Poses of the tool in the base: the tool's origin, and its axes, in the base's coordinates. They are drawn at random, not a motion.
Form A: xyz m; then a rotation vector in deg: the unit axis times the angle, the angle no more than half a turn.
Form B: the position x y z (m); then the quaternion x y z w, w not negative. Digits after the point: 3 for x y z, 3 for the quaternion.
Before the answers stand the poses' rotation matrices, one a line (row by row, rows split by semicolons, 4 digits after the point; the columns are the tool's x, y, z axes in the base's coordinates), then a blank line. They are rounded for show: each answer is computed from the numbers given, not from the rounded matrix.
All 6 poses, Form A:
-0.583 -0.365 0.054 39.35 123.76 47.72
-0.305 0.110 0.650 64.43 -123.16 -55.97
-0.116 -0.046 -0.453 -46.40 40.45 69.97
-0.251 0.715 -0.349 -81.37 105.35 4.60
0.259 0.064 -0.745 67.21 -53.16 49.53
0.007 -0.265 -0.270 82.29 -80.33 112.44
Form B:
-0.6059 0.2153 0.7658; 0.6737 0.6508 0.3501; -0.4230 0.7281 -0.5394
-0.5199 -0.4713 -0.7124; -0.8467 0.3951 0.3564; 0.1135 0.7885 -0.6045
0.2060 -0.9778 0.0387; 0.5215 0.1432 0.8412; -0.8280 -0.1531 0.5394
-0.0558 -0.8391 0.5411; -0.7888 0.3693 0.4914; -0.6122 -0.3994 -0.6825
0.3770 -0.9159 -0.1377; 0.0727 0.1775 -0.9814; 0.9233 0.3600 0.1335
-0.4355 -0.7265 0.5316; -0.2674 -0.4595 -0.8470; 0.8596 -0.5110 0.0058

-0.583 -0.365 0.054 0.266 0.836 0.322 0.355
-0.305 0.110 0.650 0.415 -0.794 -0.361 0.260
-0.116 -0.046 -0.453 -0.362 0.315 0.545 0.687
-0.251 0.715 -0.349 -0.561 0.726 0.032 0.397
0.259 0.064 -0.745 0.516 -0.408 0.380 0.650
0.007 -0.265 -0.270 0.505 -0.492 0.689 0.166

